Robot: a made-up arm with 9 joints.
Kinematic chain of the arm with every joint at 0, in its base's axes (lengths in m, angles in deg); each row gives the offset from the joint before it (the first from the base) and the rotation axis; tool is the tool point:
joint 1: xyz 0 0 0.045 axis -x
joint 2: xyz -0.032 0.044 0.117 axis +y
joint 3: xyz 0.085 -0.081 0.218 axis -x
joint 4: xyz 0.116 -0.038 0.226 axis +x
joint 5: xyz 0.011 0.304 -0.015 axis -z
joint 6: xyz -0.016 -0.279 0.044 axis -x
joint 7: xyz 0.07 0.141 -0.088 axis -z
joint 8: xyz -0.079 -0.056 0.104 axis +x
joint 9: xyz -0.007 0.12 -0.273 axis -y
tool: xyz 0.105 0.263 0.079
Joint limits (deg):
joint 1: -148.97..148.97
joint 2: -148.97..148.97
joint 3: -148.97..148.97
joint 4: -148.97..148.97
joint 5: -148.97..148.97
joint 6: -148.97..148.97
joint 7: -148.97..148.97
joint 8: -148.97..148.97
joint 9: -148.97..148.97
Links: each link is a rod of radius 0.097 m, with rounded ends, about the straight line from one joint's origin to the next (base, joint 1, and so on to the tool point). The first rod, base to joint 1, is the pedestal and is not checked.
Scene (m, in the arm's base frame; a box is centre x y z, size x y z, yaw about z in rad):
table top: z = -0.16
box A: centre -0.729 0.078 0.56 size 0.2 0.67 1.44 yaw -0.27
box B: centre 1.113 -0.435 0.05 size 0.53 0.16 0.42 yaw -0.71
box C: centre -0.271 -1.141 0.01 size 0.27 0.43 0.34 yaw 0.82
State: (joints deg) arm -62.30 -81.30 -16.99 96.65 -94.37 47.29 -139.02 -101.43 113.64
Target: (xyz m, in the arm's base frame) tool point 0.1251 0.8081 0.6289
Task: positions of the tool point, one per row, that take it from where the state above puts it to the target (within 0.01 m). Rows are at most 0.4 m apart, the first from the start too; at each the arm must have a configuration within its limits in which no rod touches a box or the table.
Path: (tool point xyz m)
1: -1.0693 -0.7907 0.6599
2: -0.8585 -0.7438 0.9471
3: -0.6071 -0.6136 1.1643
4: -0.3598 -0.4087 1.2855
5: -0.1627 -0.1570 1.3015
6: -0.0490 0.0999 1.2237
7: -0.0508 0.4077 1.1209
8: -0.0079 0.6327 0.9537
9: 0.0596 0.7612 0.7751
10: 0.1251 0.8081 0.6289

